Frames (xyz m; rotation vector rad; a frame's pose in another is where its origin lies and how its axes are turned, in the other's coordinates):
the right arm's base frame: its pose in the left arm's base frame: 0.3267 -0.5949 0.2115 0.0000 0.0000 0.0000
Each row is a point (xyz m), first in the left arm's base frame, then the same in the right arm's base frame.
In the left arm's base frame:
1: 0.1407 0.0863 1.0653
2: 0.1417 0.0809 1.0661
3: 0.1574 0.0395 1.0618
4: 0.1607 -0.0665 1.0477
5: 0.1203 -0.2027 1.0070
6: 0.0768 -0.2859 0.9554
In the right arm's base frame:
1: -0.1860 0.6812 0.8538
2: -0.1850 0.6758 0.8546
3: -0.1693 0.6344 0.8503
4: -0.1660 0.5284 0.8362
5: -0.2064 0.3922 0.7955
6: -0.2499 0.3090 0.7439

